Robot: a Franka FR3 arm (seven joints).
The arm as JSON. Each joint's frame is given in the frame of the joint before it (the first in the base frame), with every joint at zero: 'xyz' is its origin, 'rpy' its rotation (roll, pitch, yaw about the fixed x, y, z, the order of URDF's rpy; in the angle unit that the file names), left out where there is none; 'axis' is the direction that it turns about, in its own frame. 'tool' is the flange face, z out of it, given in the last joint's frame.
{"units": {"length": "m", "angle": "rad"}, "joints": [
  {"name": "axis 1", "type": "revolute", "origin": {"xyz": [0.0, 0.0, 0.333]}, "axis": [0.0, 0.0, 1.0]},
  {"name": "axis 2", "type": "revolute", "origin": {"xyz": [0.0, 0.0, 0.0], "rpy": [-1.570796, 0.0, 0.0]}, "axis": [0.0, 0.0, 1.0]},
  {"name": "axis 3", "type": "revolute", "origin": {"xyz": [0.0, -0.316, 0.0], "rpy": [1.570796, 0.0, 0.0]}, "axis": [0.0, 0.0, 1.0]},
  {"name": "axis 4", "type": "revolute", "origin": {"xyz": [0.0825, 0.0, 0.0], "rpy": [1.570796, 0.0, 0.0]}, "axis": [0.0, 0.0, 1.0]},
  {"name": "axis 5", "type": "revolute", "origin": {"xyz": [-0.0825, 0.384, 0.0], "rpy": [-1.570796, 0.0, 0.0]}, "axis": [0.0, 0.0, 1.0]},
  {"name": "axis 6", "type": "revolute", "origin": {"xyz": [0.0, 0.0, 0.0], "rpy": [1.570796, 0.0, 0.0]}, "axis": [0.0, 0.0, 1.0]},
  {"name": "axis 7", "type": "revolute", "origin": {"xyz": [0.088, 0.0, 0.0], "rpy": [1.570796, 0.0, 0.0]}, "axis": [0.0, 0.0, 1.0]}
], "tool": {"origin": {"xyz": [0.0, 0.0, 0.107]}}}
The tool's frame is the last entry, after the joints.
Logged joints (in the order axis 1, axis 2, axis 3, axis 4, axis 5, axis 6, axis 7), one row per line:
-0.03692, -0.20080, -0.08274, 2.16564, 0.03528, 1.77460, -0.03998
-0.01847, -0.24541, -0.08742, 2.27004, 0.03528, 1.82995, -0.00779
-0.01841, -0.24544, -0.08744, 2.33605, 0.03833, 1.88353, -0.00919
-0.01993, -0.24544, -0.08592, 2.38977, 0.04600, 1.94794, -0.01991
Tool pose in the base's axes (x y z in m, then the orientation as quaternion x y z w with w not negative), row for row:
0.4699, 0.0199, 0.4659, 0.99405, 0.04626, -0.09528, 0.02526
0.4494, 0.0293, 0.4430, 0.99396, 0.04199, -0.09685, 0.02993
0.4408, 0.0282, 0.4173, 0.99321, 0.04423, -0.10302, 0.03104
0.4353, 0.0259, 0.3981, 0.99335, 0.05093, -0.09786, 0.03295
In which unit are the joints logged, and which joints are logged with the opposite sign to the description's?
The joints are logged in radians. Opposite sign: axis 3, axis 4, axis 5.
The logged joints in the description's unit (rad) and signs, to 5 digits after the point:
-0.03692, -0.20080, 0.08274, -2.16564, -0.03528, 1.77460, -0.03998
-0.01847, -0.24541, 0.08742, -2.27004, -0.03528, 1.82995, -0.00779
-0.01841, -0.24544, 0.08744, -2.33605, -0.03833, 1.88353, -0.00919
-0.01993, -0.24544, 0.08592, -2.38977, -0.04600, 1.94794, -0.01991

